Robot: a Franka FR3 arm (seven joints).
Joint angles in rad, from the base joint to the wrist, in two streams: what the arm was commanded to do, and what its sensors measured. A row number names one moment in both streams.
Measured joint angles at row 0:
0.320 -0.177 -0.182 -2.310 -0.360 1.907 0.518
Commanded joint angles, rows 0 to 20:
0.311 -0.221 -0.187 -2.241 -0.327 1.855 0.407
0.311 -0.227 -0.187 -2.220 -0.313 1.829 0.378
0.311 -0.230 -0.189 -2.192 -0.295 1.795 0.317
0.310 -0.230 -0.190 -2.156 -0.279 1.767 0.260
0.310 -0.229 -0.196 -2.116 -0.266 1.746 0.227
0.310 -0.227 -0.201 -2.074 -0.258 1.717 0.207
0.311 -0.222 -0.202 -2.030 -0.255 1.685 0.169
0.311 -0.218 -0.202 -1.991 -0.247 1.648 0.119
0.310 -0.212 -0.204 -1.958 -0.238 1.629 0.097
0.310 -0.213 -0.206 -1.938 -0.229 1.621 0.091
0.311 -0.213 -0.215 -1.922 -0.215 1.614 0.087
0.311 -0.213 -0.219 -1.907 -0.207 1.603 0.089
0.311 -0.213 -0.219 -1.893 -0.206 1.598 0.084
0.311 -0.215 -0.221 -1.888 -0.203 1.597 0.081
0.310 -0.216 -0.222 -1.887 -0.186 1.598 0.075
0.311 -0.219 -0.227 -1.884 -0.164 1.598 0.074
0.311 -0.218 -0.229 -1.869 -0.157 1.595 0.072
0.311 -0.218 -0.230 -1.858 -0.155 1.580 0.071
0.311 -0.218 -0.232 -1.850 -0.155 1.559 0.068
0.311 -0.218 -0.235 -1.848 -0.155 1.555 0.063
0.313 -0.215 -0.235 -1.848 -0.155 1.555 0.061
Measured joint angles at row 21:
0.319 -0.233 -0.229 -1.886 -0.180 1.594 0.091
